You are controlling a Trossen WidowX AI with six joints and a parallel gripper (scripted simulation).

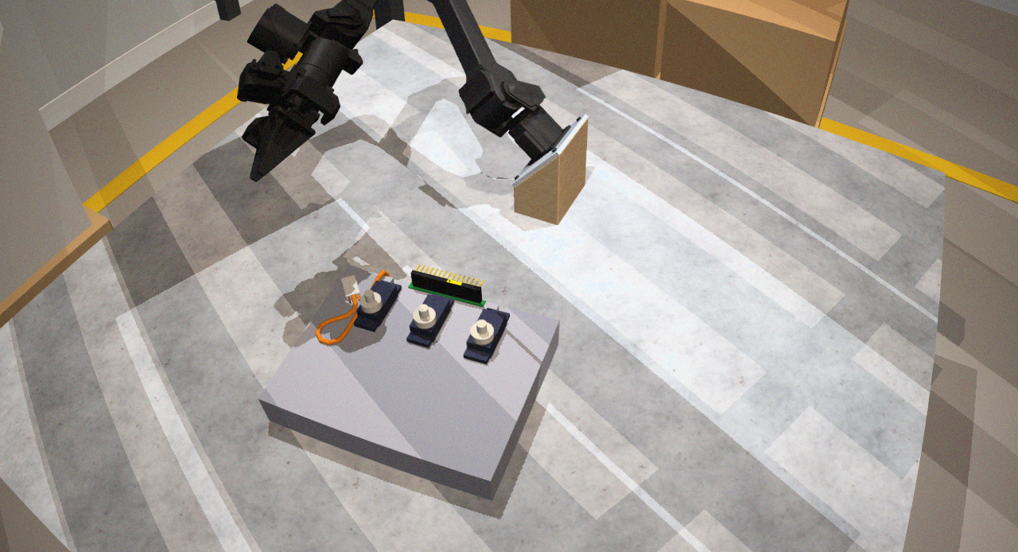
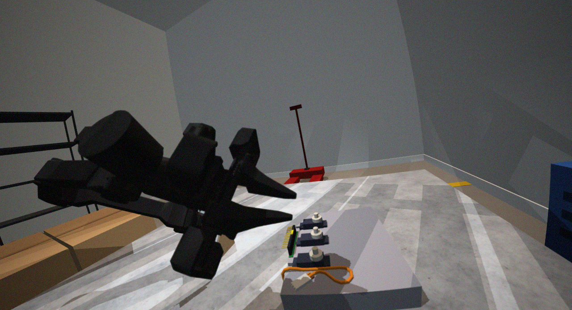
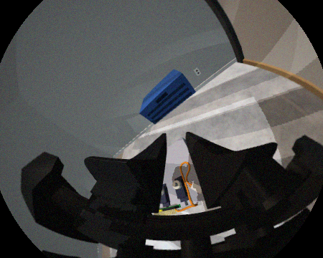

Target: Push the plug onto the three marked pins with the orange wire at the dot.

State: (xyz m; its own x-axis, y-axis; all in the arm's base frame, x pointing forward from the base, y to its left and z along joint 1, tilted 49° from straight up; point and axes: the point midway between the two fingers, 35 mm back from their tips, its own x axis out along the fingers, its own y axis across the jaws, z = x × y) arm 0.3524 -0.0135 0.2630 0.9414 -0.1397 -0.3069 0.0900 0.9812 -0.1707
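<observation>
The yellow band is 200 mm to the left of my gripper tip, 170 mm below it and 90 mm behind it. The rest, counted from my gripper tip: grey holder block 220 mm below, 210 mm to the left, 70 mm ahead.
</observation>
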